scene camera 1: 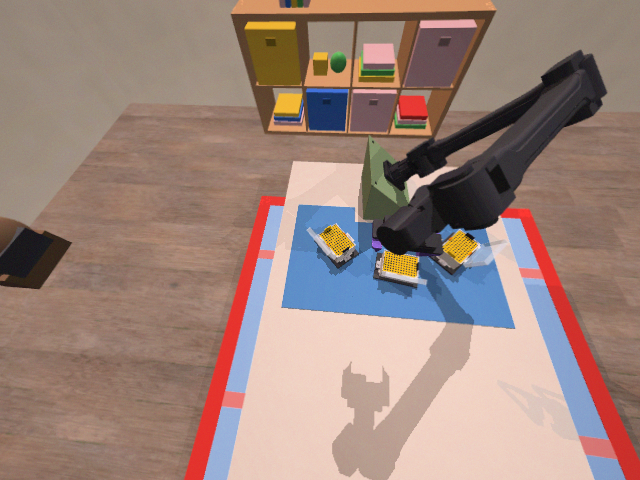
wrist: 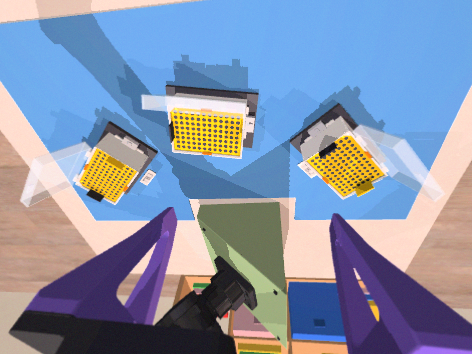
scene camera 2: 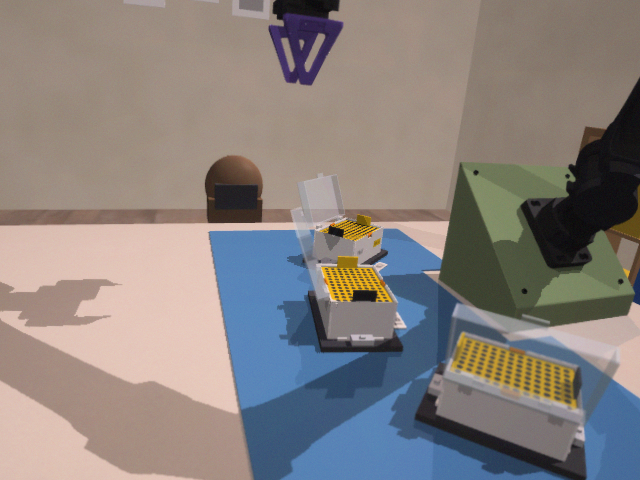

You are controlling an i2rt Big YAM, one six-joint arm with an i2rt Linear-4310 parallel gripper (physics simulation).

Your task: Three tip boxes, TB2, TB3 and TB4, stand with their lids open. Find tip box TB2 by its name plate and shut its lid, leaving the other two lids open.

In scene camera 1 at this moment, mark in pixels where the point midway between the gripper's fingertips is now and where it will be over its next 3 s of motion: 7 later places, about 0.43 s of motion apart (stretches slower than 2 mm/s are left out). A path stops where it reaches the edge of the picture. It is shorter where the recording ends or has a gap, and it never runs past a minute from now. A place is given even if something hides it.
My gripper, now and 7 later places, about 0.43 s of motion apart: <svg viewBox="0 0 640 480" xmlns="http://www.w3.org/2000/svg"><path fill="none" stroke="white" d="M395 251L395 249L386 264L383 268L384 269L403 271L416 273L417 273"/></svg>
